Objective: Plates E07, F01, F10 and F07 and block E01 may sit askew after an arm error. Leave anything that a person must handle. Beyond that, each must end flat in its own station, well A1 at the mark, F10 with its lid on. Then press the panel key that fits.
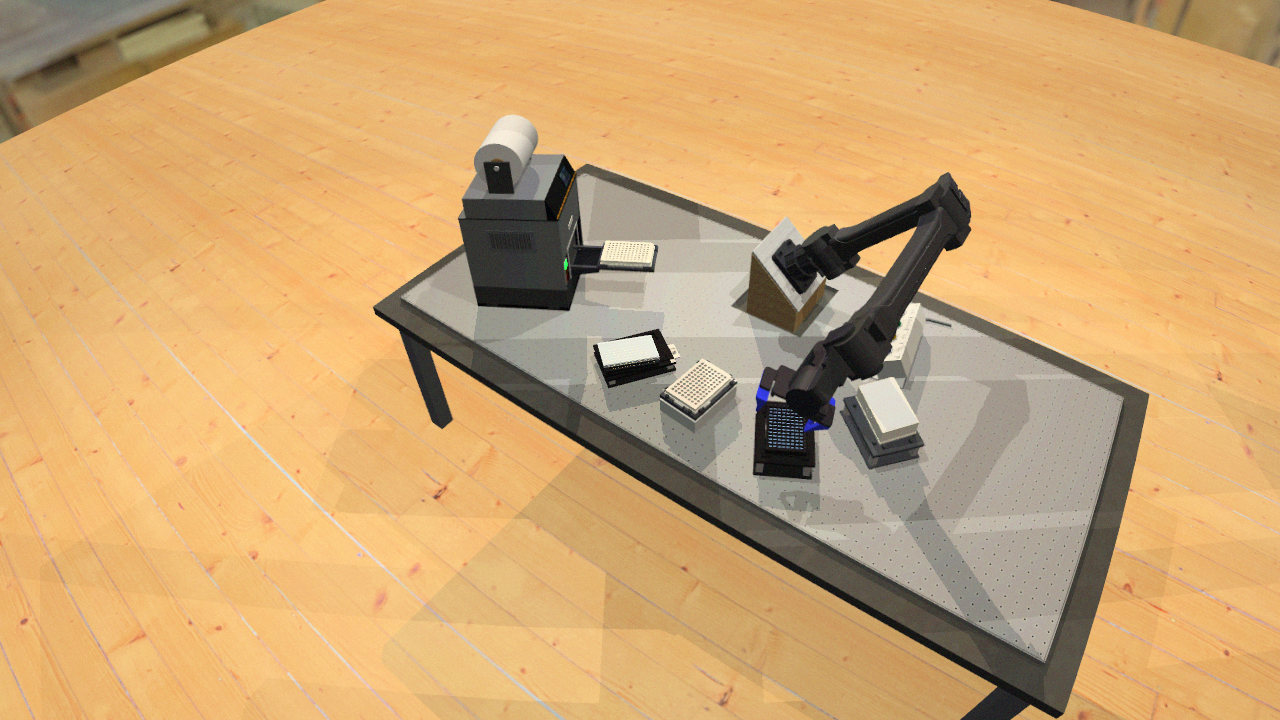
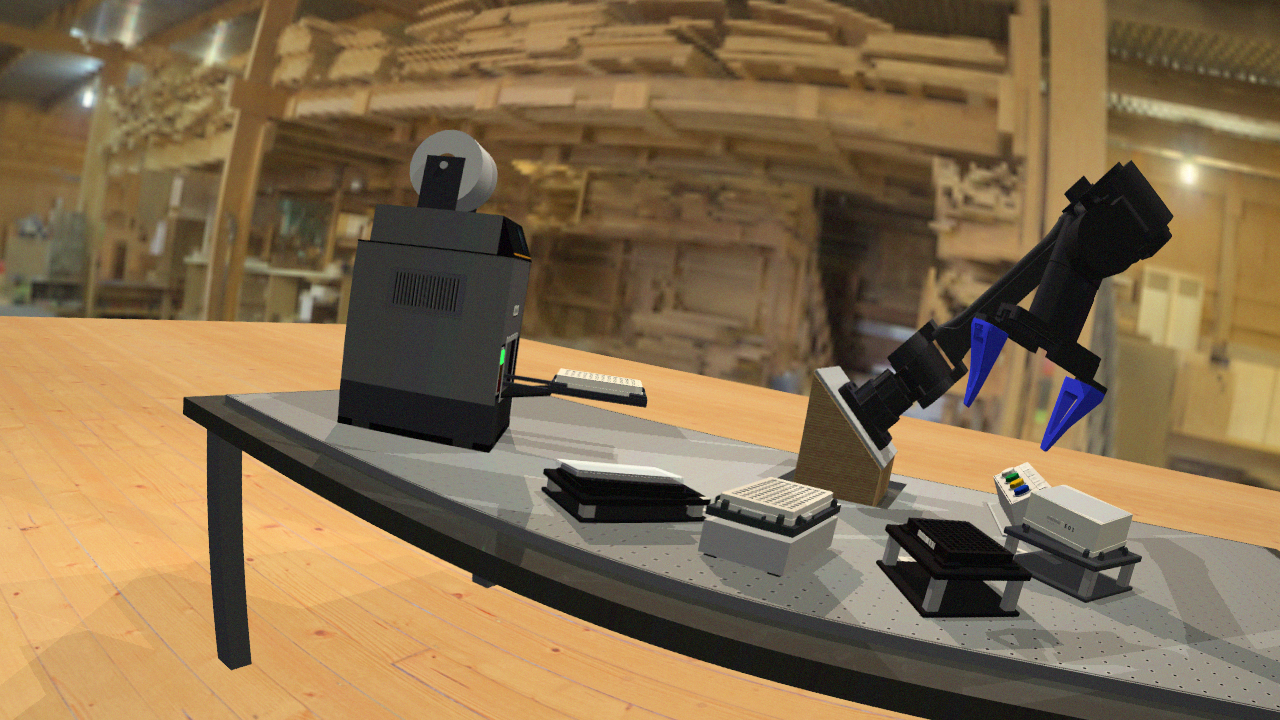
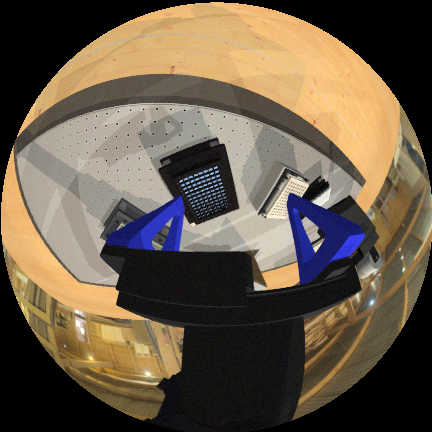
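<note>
My gripper (image 1: pixel 784 420) (image 2: pixel 1006 427) (image 3: pixel 236 198) is open and empty, above the black plate (image 1: pixel 785 428) (image 2: pixel 957 540) (image 3: pixel 207 195), which looks flat on its black raised stand. A beige plate (image 1: pixel 700 385) (image 2: pixel 776 497) (image 3: pixel 291 195) sits on a grey station. A white-topped plate (image 1: pixel 629 351) (image 2: pixel 617 471) lies on a low black station. Another beige plate (image 1: pixel 628 252) (image 2: pixel 597 382) is on the machine's extended tray. White block E01 (image 1: pixel 887 407) (image 2: pixel 1074 521) stands on a dark grey stand. Plate labels and small tilts are unreadable. The key panel (image 1: pixel 906 344) (image 2: pixel 1023 481) is partly hidden.
A tall dark machine (image 1: pixel 519 255) (image 2: pixel 429 331) with a white roll and a green light stands at the table's left end. My arm's wooden wedge base (image 1: pixel 780 291) (image 2: pixel 836 447) stands near the back edge. A thin dark rod (image 1: pixel 938 322) lies behind the panel.
</note>
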